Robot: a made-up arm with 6 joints.
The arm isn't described. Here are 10 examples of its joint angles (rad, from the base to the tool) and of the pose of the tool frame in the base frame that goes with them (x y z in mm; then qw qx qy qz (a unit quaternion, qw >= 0)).
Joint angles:
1: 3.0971 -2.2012 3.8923 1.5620 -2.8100 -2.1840
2: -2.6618 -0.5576 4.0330 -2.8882 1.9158 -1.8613
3: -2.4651 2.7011 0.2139 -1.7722 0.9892 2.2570
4: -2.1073 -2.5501 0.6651 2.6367 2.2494 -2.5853
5: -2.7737 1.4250 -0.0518 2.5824 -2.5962 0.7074
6: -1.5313 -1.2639 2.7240 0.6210 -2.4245 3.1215
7: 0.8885 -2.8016 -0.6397 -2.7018 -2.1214 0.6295
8: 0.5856 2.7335 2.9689 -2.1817 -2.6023 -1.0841
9: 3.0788 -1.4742 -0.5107 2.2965 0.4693 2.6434
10: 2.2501 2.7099 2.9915 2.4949 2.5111 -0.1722
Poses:
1: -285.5 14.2 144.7 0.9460 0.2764 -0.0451 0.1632
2: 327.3 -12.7 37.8 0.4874 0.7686 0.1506 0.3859
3: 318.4 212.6 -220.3 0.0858 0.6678 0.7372 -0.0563
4: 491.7 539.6 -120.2 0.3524 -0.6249 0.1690 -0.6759
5: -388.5 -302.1 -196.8 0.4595 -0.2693 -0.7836 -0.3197
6: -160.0 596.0 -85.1 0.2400 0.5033 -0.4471 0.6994
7: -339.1 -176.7 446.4 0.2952 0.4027 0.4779 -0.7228
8: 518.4 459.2 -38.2 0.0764 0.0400 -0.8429 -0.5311
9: 124.7 -119.4 822.4 0.2913 -0.1660 -0.5128 -0.7903
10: -497.8 403.4 219.6 0.7504 -0.0379 0.4740 -0.4592
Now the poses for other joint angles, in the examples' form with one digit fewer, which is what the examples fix.
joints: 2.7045 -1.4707 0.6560 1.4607 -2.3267 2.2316
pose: 695 -304 679 0.311 -0.601 -0.365 0.639
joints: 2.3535 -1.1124 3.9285 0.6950 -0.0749 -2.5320
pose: 110 72 -44 0.645 -0.085 0.711 0.267
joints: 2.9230 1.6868 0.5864 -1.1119 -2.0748 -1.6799
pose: -416 168 -305 0.426 -0.714 0.381 -0.406
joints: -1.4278 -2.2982 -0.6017 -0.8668 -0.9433 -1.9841
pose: -135 174 603 0.612 0.681 -0.381 0.134
